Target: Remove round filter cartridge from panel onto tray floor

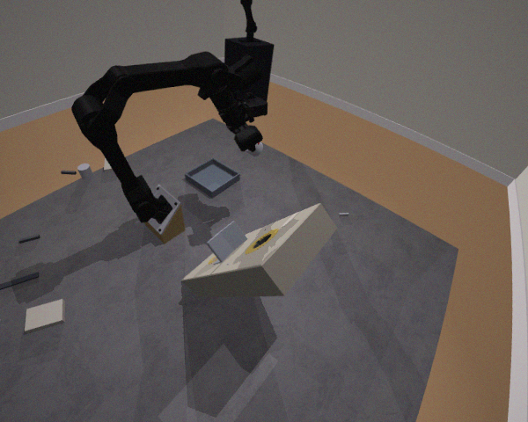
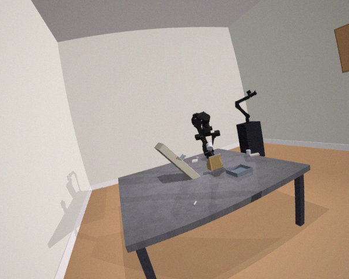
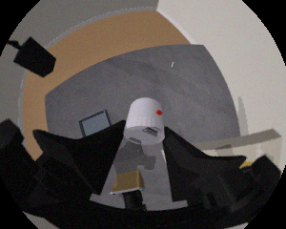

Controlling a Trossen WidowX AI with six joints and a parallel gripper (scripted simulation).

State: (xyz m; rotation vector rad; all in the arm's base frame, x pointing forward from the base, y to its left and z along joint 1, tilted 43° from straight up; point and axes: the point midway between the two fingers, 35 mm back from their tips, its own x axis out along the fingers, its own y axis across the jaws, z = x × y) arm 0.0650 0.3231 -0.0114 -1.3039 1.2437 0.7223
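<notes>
My gripper tip is now 250 mm above the blue-grey tray, 200 mm past it and 10 mm to the right of it. The rest, counted from my gripper tip: cream service panel: 230 mm ahead, 210 mm to the right, 90 mm below; then small pin: 280 mm to the left, 260 mm below, 240 mm ahead; then round filter cartridge: right at my gripper tip.
</notes>
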